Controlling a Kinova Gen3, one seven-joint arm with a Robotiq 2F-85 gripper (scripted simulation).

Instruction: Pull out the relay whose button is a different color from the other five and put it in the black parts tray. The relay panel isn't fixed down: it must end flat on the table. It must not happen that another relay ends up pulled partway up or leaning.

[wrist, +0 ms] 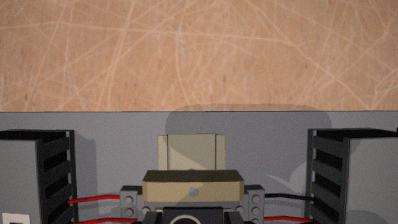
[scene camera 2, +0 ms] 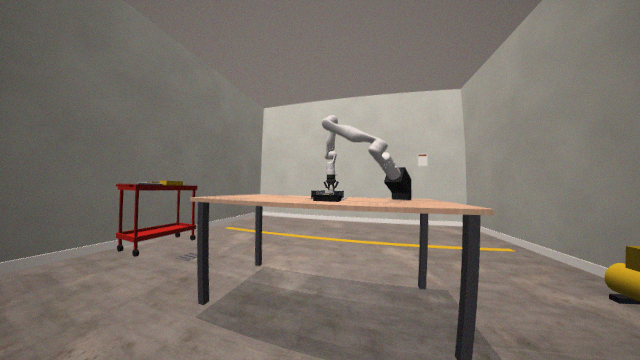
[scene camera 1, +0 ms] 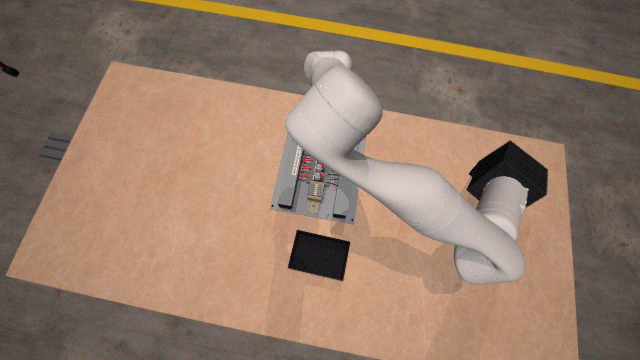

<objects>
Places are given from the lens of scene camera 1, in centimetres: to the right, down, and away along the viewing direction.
grey relay panel (scene camera 1: 307, 197): -4, 5, 88
black parts tray (scene camera 1: 313, 254): -2, 23, 86
</objects>
